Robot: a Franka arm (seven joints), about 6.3 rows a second.
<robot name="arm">
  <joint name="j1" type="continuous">
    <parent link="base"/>
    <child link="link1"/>
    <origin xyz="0 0 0.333" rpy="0 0 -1.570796"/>
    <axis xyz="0 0 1"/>
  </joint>
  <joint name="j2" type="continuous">
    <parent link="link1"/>
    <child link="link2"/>
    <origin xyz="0 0 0" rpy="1.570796 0 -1.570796"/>
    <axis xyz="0 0 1"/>
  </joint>
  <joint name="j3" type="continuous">
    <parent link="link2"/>
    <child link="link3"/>
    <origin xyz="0 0.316 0" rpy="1.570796 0 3.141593"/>
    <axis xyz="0 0 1"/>
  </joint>
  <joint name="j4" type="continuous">
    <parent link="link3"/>
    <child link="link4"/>
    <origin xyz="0.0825 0 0" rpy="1.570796 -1.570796 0"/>
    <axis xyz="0 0 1"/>
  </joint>
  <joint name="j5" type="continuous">
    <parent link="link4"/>
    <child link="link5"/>
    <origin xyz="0.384 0.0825 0" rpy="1.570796 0 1.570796"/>
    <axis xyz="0 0 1"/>
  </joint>
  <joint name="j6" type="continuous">
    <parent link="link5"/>
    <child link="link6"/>
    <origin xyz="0 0 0" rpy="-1.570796 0 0"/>
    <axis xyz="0 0 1"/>
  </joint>
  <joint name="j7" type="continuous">
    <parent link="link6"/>
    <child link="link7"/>
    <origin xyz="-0.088 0 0" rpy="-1.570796 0 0"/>
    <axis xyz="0 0 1"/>
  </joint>
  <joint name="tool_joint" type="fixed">
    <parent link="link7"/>
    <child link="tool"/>
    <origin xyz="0 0 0.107" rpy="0 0 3.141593"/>
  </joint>
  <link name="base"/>
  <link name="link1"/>
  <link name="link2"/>
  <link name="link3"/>
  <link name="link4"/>
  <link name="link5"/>
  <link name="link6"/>
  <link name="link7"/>
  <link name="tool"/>
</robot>
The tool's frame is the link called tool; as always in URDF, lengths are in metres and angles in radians. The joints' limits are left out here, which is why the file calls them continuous.
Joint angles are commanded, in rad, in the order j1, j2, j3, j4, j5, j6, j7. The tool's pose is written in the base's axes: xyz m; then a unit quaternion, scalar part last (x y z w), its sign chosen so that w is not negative. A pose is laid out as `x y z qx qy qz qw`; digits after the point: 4 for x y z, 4 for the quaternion.
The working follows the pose.
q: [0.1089 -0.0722 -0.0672 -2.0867 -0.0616 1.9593 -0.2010]
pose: 0.5235 0.0173 0.4521 0.9903 0.1335 -0.0296 0.0235
Where each joint sits with the arm in this pose, in the base's axes (m; each line is computed from the numbers above, not from the rounded line before):
j1: 0.0000 0.0000 0.3330
j2: 0.0000 0.0000 0.3330
j3: -0.0227 -0.0025 0.6482
j4: 0.0596 0.0009 0.6541
j5: 0.4414 0.0174 0.5637
j6: 0.4414 0.0174 0.5637
j7: 0.5291 0.0231 0.5588
the tool: 0.5235 0.0173 0.4521

